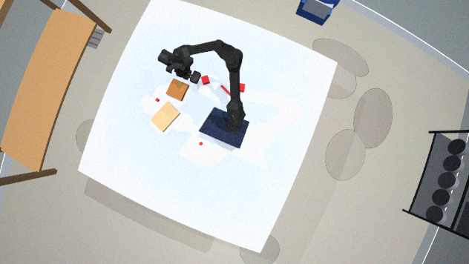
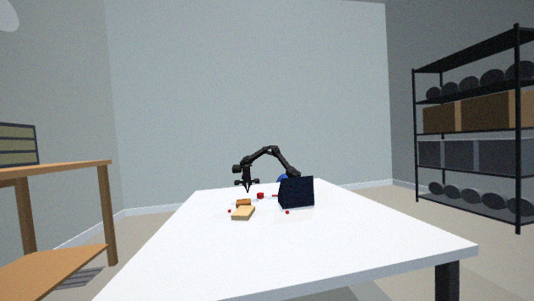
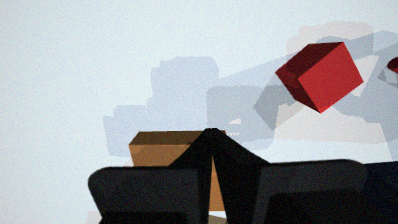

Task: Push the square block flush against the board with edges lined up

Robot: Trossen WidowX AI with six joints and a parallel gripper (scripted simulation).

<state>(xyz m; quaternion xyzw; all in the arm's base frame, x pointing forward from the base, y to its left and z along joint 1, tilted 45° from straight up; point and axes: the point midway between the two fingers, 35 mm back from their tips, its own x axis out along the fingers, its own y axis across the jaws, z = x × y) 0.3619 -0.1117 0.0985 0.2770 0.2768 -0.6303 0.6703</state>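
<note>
The square block is 3 cm ahead of my gripper tip, 8 cm to the left of it and 4 cm below it. From my gripper tip the other things lie so: red stick: 23 cm behind, 3 cm to the right, 5 cm below; then board: 3 cm ahead, 25 cm to the left, 4 cm below.
</note>
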